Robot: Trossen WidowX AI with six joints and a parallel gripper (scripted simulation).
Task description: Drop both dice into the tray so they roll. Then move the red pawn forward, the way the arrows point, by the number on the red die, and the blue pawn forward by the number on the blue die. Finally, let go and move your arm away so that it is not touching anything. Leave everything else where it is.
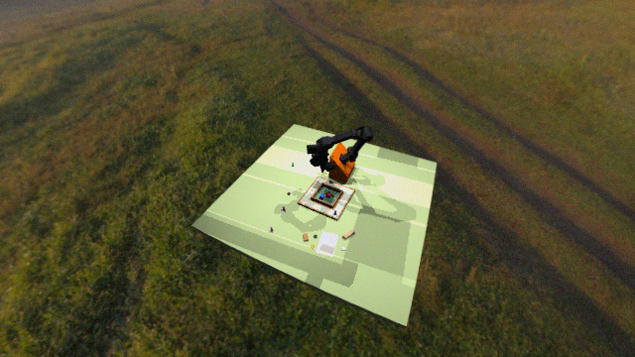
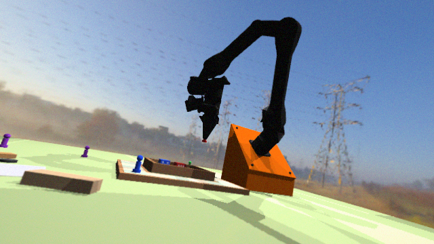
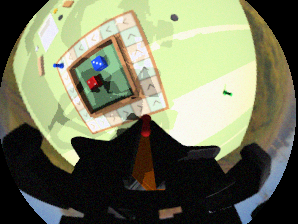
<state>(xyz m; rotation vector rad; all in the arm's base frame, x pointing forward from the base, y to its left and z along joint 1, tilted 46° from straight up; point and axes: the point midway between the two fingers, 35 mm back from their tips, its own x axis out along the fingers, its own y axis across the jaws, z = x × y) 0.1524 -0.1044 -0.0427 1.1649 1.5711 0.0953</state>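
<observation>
My gripper tip is now 240 mm short of the blue pawn, 160 mm to the right of it and 100 mm above it. Also, from my gripper tip: wooden block (360 mm ahead, 270 mm to the left, 120 mm below); then green pawn (270 mm to the right, 120 mm behind, 110 mm below); then red pawn (10 mm above).
</observation>
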